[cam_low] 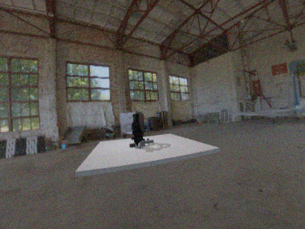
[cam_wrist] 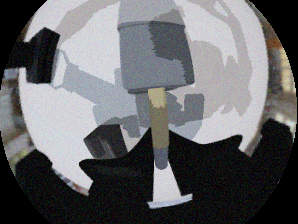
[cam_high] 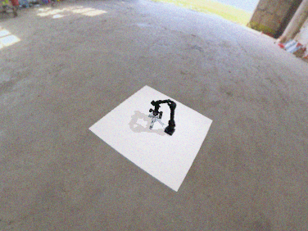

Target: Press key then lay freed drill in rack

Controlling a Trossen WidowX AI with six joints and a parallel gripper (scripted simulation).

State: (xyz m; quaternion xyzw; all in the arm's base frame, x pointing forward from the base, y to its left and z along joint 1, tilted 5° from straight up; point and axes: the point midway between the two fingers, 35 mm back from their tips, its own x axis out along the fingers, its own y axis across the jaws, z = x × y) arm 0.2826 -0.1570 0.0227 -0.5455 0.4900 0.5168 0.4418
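My gripper tip is 70 mm past the small dark rack and 40 mm to the left of it.
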